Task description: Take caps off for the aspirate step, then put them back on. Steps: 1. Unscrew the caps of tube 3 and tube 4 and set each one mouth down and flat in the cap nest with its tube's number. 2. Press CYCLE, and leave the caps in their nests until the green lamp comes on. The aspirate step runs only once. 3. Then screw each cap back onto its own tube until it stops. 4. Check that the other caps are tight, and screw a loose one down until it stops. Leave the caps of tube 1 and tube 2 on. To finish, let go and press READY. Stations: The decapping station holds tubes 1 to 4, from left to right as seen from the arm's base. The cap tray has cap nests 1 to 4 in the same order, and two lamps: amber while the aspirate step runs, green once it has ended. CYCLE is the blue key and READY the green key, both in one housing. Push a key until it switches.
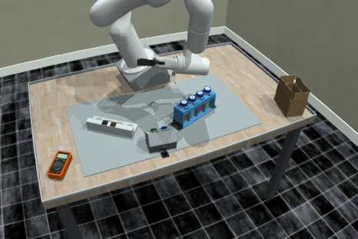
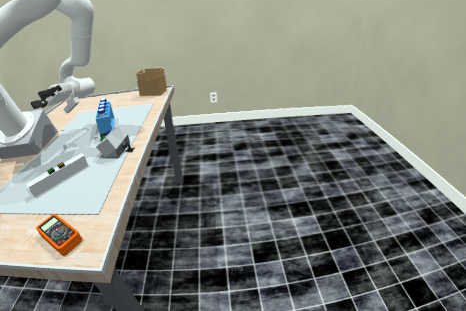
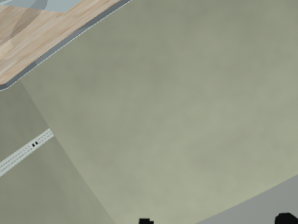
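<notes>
My gripper is now 20 cm short of the blue-and-white cap, 13 cm to the right of it and 12 cm above it. The rest, counted from my hand: green key: 27 cm ahead, 3 cm to the right, 17 cm below; blue key: 27 cm ahead, 1 cm to the left, 17 cm below; key housing: 29 cm ahead, 1 cm to the right, 18 cm below.
</notes>
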